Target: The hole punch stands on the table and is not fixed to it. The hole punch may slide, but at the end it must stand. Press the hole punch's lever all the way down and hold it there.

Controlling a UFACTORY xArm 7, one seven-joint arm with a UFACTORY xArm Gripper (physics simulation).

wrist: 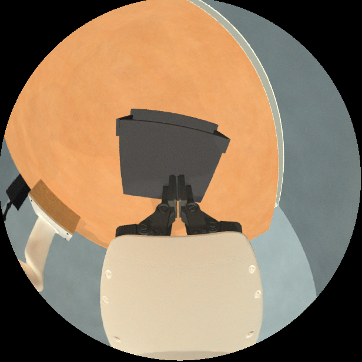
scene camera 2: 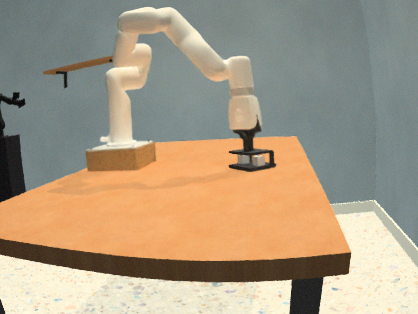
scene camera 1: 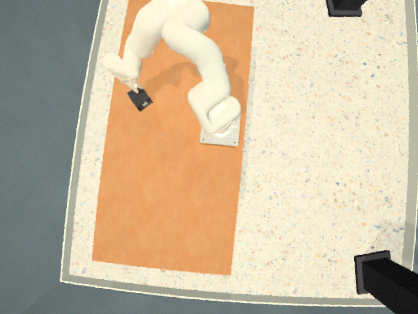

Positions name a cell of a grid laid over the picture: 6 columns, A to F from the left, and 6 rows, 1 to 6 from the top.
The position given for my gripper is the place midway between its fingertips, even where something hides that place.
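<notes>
I can see my gripper here (scene camera 2: D3), (wrist: C4), and there's a flat lever (wrist: C3) as well.
</notes>
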